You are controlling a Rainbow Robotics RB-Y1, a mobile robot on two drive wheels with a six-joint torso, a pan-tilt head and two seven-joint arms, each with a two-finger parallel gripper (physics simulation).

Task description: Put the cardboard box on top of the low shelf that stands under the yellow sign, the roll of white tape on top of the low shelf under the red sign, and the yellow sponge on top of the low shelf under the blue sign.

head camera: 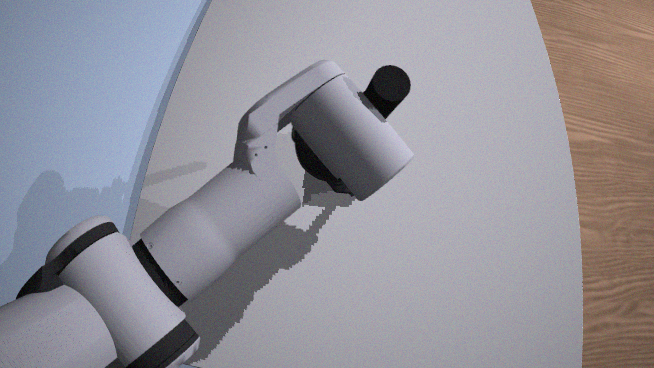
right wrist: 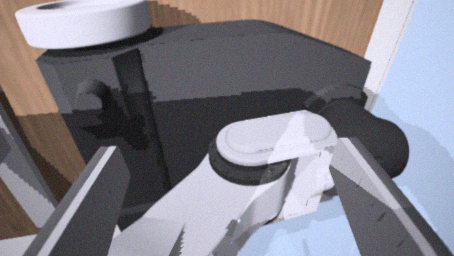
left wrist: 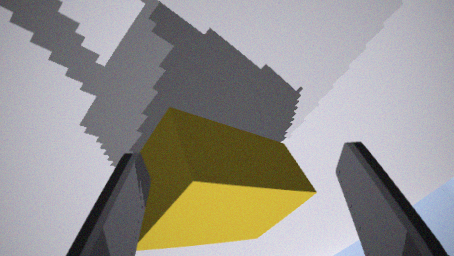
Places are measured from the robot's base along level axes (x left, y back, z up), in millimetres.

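Where they show: left gripper, between the fingertips: [left wrist: 242, 162]; right gripper, between the fingertips: [right wrist: 228, 157].
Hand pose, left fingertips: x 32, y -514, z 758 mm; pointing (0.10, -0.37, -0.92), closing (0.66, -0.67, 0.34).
Each offset is from my left fingertips to the top centre of the thing. "spot": to the spot under its first point. Level surfaces: height alone.
The yellow sponge @[dx -37, dy -25, dz +8 mm] [left wrist: 227, 215] rests on the pale surface @[dz -37 mm] [left wrist: 40, 200] in the left wrist view. Its sides are in shadow. My left gripper [left wrist: 242, 162] is open and empty, with the sponge in view between its fingers. The sponge lies closer to the finger at the left of the picture, which overlaps its edge; a wider gap shows at the other finger. Whether they touch I cannot tell. In the head camera my left arm hides the gripper, and the sponge does not show. My right gripper [right wrist: 228, 157] is open and empty. The cardboard box, shelves and signs do not show.
In the head camera the pale surface [head camera: 475, 225] has a curved edge, with wood grain [head camera: 620, 200] beyond it and a light blue area [head camera: 90, 75] at the left. The right wrist view shows a dark body [right wrist: 225, 65], a white round part [right wrist: 90, 27] and white robot parts @[spot: dx -131, dy +777, dz -455 mm] [right wrist: 275, 137].
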